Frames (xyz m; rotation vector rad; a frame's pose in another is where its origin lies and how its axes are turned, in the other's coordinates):
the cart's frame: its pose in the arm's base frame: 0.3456 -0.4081 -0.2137 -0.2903 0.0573 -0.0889
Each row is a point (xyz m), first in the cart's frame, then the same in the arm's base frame.
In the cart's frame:
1: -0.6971 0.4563 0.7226
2: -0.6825 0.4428 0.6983
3: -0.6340 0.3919 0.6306
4: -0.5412 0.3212 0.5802
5: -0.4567 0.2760 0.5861
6: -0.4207 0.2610 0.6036
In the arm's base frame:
1: -0.2615 0.2987 0.3764
2: -0.2497 0.2775 0.3564
3: -0.2102 0.2052 0.3042
4: -0.1270 0.1145 0.2723
5: -0.0461 0.0650 0.2873
6: -0.0103 0.0522 0.3068

